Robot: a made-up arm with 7 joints. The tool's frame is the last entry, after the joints.
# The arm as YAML. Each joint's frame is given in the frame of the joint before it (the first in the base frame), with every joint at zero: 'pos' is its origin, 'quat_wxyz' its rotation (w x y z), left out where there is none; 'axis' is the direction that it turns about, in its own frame. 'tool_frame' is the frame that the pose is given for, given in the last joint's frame.
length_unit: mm
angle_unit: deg
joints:
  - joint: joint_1
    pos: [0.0, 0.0, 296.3]
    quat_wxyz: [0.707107, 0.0, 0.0, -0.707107]
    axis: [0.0, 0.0, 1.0]
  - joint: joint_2
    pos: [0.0, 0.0, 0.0]
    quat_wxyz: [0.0, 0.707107, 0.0, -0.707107]
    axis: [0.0, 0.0, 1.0]
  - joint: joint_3
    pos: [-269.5, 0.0, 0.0]
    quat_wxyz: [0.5, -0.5, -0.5, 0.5]
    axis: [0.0, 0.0, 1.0]
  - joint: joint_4
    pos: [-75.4, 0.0, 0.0]
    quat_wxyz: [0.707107, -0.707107, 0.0, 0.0]
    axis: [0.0, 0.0, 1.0]
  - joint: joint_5
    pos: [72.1, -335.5, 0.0]
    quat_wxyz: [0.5, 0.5, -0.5, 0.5]
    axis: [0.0, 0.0, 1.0]
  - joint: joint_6
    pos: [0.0, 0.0, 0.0]
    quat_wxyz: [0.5, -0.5, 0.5, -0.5]
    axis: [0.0, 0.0, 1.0]
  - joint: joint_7
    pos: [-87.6, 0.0, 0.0]
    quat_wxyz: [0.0, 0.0, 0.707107, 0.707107]
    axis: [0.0, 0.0, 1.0]
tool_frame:
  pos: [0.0, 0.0, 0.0]
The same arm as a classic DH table. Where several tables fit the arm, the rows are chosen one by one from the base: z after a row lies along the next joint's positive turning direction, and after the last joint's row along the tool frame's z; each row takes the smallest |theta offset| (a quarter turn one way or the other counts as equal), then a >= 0, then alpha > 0; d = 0 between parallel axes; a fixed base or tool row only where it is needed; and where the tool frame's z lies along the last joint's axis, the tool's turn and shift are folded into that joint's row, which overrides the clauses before.
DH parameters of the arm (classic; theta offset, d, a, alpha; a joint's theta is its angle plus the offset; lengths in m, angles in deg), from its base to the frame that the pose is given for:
joint_1: 0.00 0.2963 0.0000 -90.00
joint_2: 0.00 0.0000 0.0000 90.00
joint_3: 0.00 0.2695 0.0754 90.00
joint_4: 0.00 0.0000 -0.0721 -90.00
joint_5: 0.00 0.3355 0.0000 90.00
joint_6: 0.00 0.0000 0.0876 90.00
joint_7: 0.00 0.0000 0.0000 0.00

